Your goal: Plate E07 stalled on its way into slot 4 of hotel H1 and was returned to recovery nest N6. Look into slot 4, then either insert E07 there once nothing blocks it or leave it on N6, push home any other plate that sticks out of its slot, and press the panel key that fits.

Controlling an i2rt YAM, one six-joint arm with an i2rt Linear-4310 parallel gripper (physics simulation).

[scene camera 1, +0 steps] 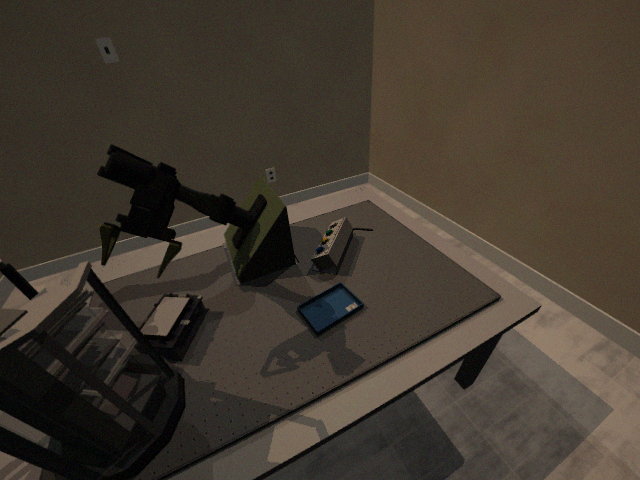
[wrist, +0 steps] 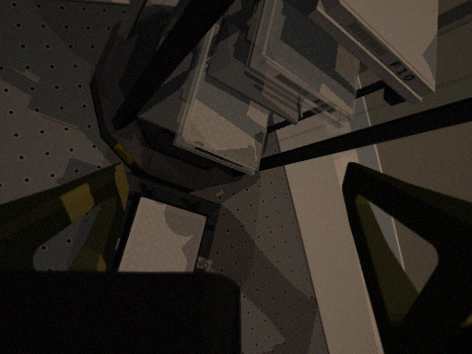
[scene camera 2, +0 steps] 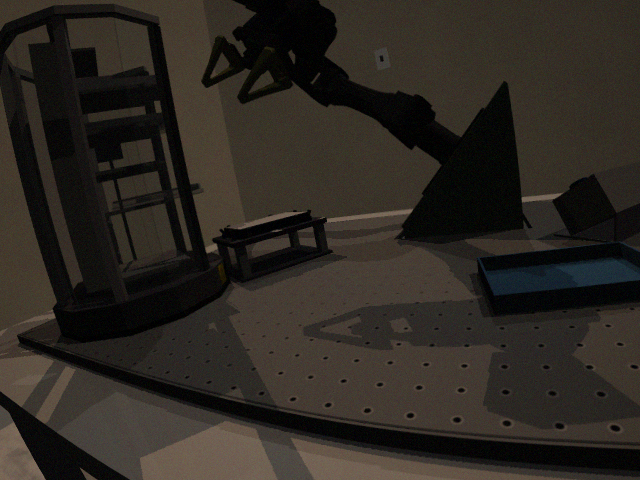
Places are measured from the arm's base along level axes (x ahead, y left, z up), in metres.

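Where they show: gripper, between the fingertips: (scene camera 1: 131, 271) (wrist: 235, 175) (scene camera 2: 220, 92); arm's base, origin of its link: (scene camera 1: 250, 222) (scene camera 2: 456, 154).
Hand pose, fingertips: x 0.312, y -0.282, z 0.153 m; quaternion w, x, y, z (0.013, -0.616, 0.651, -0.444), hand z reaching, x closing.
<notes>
Each offset is from my fingertips to the top centre of the thing. "spot": to the spot under its first point. Level surfaces: height alone.
My gripper (scene camera 1: 132, 269) (scene camera 2: 224, 93) (wrist: 235, 175) is open and empty. It hangs high above nest N6, in front of hotel H1. Hotel H1 (scene camera 1: 124, 316) (scene camera 2: 149, 310) (wrist: 170, 59) is a dark open frame. A pale plate {0.069 m back, 0.016 m right, 0.203 m down} (scene camera 1: 165, 314) (scene camera 2: 271, 223) (wrist: 162, 237) lies on nest N6 (scene camera 2: 241, 260) (wrist: 213, 220). In the wrist view a plate marked F10 {spot: 0.045 m ahead, 0.073 m right, 0.031 m up} (wrist: 370, 45) sits high in the hotel, with clear plates {0.091 m ahead, 0.114 m right, 0.017 m down} (wrist: 300, 75) below. A lower clear plate {spot: 0.052 m ahead, 0.044 m right, 0.130 m down} (scene camera 2: 191, 189) sticks out past the front post. Slot numbers cannot be read. The key panel {0.153 m back, 0.523 m left, 0.194 m down} (scene camera 1: 336, 245) has coloured keys.
A blue tray {0.065 m ahead, 0.394 m left, 0.260 m down} (scene camera 1: 328, 308) (scene camera 2: 563, 279) lies on the perforated mat {0.277 m down} (scene camera 1: 413, 289) (scene camera 2: 310, 356). The green wedge (scene camera 1: 268, 242) (scene camera 2: 480, 186) carrying the arm stands behind it, beside the panel. The hotel's posts and base stand close to nest N6.
</notes>
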